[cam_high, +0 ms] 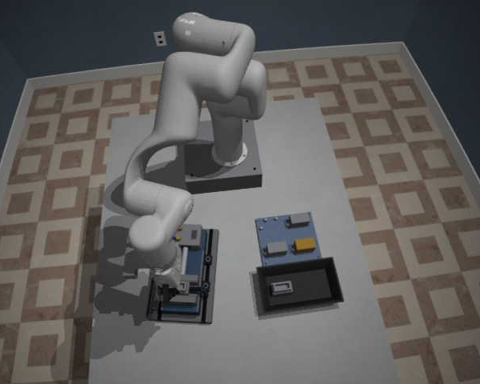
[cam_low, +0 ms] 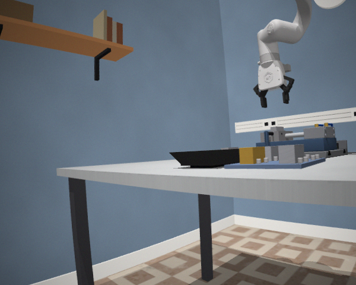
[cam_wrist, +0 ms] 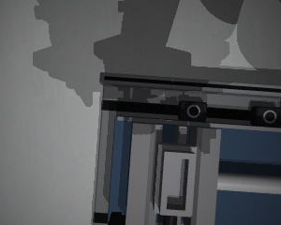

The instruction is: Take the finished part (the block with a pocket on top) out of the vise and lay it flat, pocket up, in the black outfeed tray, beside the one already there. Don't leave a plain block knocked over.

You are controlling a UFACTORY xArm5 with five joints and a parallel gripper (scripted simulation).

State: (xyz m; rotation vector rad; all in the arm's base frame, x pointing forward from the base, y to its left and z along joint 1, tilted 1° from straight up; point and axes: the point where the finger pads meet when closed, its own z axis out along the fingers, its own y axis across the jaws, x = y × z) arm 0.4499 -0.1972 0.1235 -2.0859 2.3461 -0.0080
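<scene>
The blue vise lies 70 mm behind my hand, 10 mm to the left of it and 160 mm below it. From my hand the other things lie so: plain grey block (100 mm behind, 300 mm to the left, 180 mm below); yellow block (90 mm behind, 390 mm to the left, 180 mm below); blue fixture plate (130 mm behind, 350 mm to the left, 200 mm below).
</scene>
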